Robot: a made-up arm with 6 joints.
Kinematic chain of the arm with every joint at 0, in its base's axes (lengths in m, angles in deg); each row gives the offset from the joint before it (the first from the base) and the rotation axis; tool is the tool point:
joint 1: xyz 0 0 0.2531 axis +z
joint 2: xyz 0 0 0 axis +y
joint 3: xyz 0 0 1.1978 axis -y
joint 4: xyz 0 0 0 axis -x
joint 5: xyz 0.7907 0 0 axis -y
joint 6: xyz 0 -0.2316 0 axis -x
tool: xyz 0 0 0
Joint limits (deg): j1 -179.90..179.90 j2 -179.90..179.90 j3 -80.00..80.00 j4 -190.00..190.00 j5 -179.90..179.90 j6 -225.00..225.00
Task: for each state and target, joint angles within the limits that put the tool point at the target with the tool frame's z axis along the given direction. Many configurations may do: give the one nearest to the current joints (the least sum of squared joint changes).
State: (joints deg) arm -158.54 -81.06 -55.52 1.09 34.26 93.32
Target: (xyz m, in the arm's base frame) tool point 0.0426 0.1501 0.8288 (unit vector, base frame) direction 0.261 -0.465 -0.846
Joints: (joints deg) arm -179.90 -40.76 -77.50 49.63 58.07 110.52
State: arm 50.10 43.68 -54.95 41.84 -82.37 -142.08
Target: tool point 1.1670 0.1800 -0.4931 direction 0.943 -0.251 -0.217
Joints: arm 14.06 86.64 -19.26 61.97 -82.68 -91.45
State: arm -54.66 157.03 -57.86 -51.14 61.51 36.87
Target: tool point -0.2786 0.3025 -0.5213 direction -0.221 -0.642 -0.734
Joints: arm -63.36 164.10 -29.13 -60.68 41.20 16.90
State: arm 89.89 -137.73 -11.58 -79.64 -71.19 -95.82
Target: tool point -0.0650 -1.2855 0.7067 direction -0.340 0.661 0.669
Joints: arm 91.08 -107.16 7.77 -112.66 -83.05 -70.87
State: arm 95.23 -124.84 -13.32 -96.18 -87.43 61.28
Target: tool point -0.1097 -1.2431 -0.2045 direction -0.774 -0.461 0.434
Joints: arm 77.75 -147.37 1.87 -47.49 -124.99 23.69
